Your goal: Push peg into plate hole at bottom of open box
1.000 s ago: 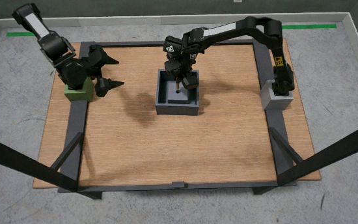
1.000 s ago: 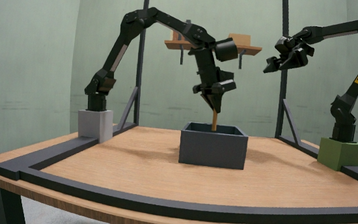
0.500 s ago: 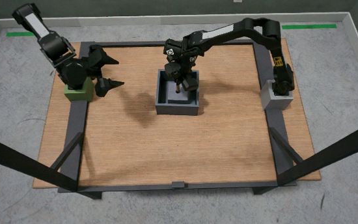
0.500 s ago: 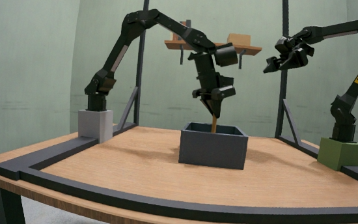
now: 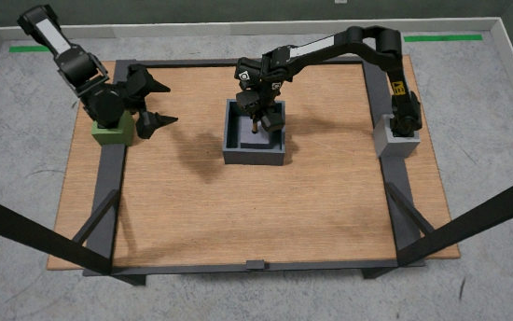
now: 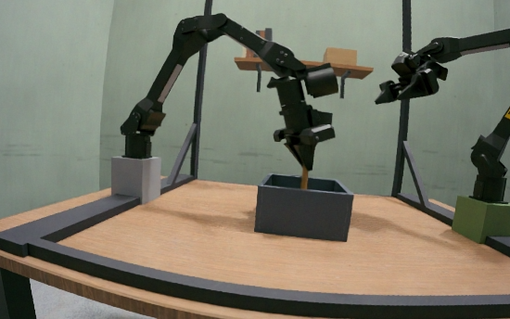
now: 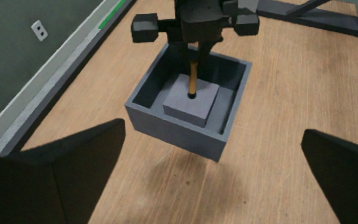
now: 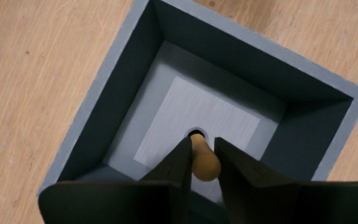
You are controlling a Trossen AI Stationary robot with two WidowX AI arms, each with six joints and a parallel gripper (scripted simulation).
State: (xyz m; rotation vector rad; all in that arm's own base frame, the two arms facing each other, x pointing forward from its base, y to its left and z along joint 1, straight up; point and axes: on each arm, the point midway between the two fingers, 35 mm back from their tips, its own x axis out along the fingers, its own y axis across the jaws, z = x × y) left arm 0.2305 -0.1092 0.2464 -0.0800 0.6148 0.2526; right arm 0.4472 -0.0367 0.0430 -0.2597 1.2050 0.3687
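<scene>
Now: the peg 5 cm below my right hand. The rest, counted from my right hand: grey plate: 12 cm below; box: 13 cm below.
</scene>
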